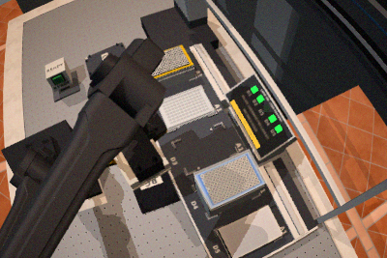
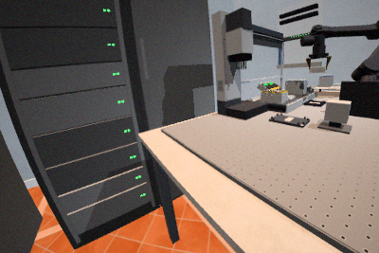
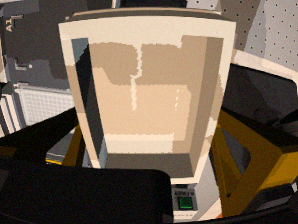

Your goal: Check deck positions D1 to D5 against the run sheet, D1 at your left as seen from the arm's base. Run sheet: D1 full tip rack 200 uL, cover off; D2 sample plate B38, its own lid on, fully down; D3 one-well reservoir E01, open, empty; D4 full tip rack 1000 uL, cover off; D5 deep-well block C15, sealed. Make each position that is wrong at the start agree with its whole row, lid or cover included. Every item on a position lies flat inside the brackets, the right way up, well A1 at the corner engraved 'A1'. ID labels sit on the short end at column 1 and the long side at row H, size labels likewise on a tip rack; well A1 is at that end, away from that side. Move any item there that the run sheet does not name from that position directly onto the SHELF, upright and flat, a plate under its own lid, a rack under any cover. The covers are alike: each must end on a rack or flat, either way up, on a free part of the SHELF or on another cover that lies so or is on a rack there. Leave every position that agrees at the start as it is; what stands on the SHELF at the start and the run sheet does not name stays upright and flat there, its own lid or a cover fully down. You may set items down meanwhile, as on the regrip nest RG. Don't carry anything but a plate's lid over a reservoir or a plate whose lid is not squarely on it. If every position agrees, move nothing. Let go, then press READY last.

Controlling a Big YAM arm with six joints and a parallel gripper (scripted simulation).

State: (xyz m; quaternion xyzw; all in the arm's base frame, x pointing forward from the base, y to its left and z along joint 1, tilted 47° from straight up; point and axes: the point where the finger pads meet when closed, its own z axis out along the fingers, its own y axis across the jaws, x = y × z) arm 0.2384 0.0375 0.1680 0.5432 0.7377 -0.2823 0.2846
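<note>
My hand is 1 cm above the one-well reservoir. Round my hand: sealed block: 18 cm ahead, 22 cm to the right, 16 cm below; then blue-framed tip rack: 17 cm ahead, 9 cm to the right, 11 cm below; then black regrip nest: 22 cm below.
</note>
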